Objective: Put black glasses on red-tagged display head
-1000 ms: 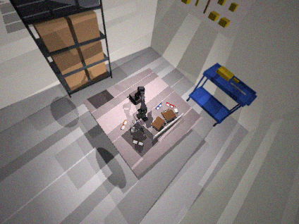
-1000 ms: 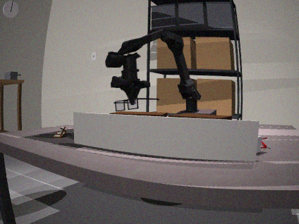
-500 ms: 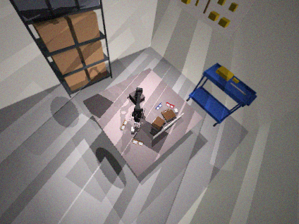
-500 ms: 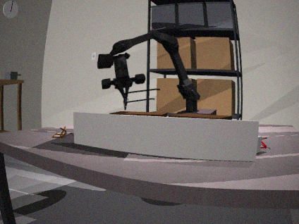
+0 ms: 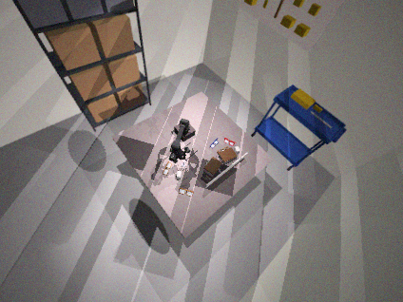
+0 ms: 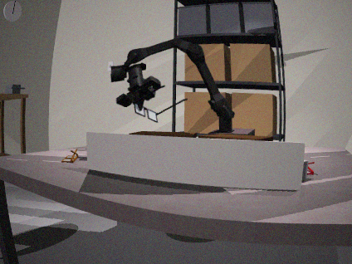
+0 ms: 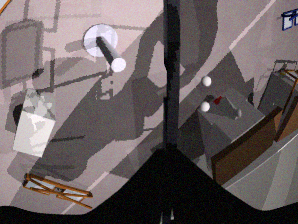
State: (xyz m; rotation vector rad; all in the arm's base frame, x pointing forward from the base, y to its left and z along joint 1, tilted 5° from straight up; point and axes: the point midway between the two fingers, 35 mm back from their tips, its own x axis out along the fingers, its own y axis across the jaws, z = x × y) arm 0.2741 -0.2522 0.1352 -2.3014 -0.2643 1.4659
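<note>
The peg is 10 mm behind my gripper tip and 150 mm below it. Also, from my gripper tip: white wall 320 mm ahead, 300 mm to the left, 120 mm below.
</note>
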